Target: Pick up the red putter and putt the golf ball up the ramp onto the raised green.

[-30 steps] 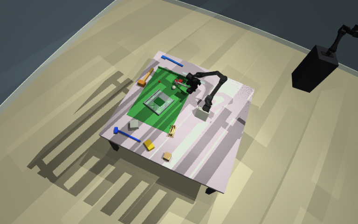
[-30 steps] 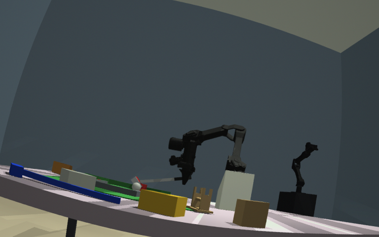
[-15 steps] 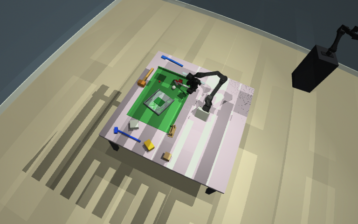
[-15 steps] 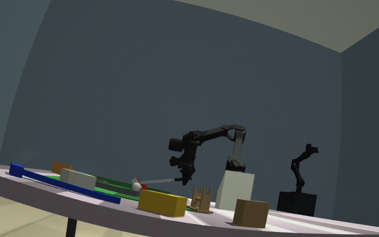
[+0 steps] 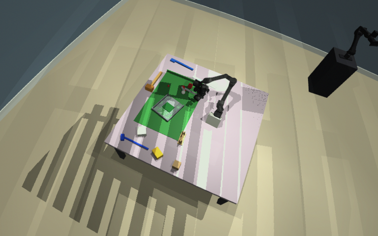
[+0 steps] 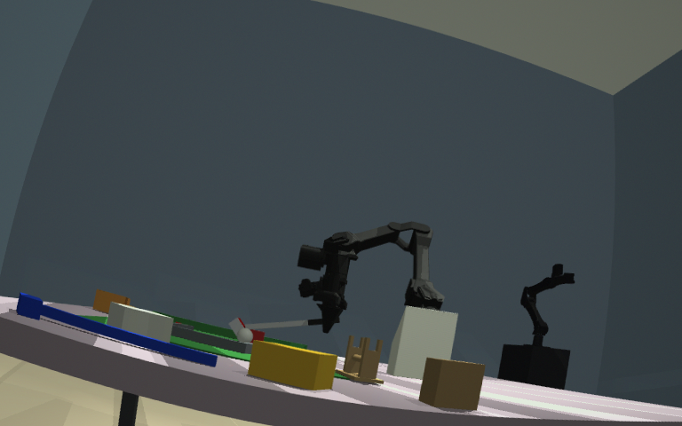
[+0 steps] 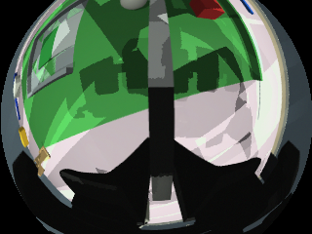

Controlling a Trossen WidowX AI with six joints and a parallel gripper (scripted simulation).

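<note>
My gripper tip is now 110 mm short of the red putter and 50 mm to the left of it. The rest, counted from my gripper tip: green mat (270 mm ahead, 90 mm to the left, 70 mm below); white golf ball (200 mm ahead, 40 mm to the right, 50 mm below); red block (150 mm ahead, 160 mm to the right, 50 mm below).
</note>
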